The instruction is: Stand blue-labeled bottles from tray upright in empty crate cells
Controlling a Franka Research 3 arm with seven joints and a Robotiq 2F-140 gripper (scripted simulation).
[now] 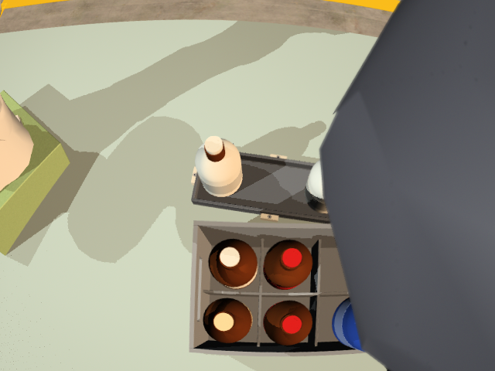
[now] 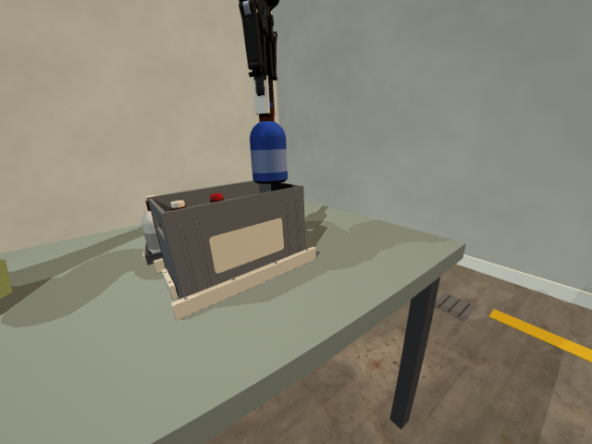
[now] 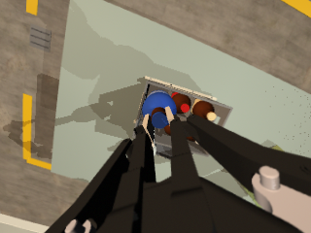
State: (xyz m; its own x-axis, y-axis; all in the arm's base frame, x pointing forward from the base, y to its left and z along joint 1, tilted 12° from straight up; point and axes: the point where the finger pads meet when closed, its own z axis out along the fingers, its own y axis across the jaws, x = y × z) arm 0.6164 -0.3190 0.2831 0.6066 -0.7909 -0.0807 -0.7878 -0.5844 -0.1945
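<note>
Right now my hand is 9 cm above the blue-labeled bottle. The rest, counted from my hand: grey crate: 9 cm behind, 4 cm to the left, 27 cm below; cream-labeled bottle: 21 cm behind, 25 cm to the left, 27 cm below; dark tray: 11 cm behind, 24 cm to the left, 34 cm below.
</note>
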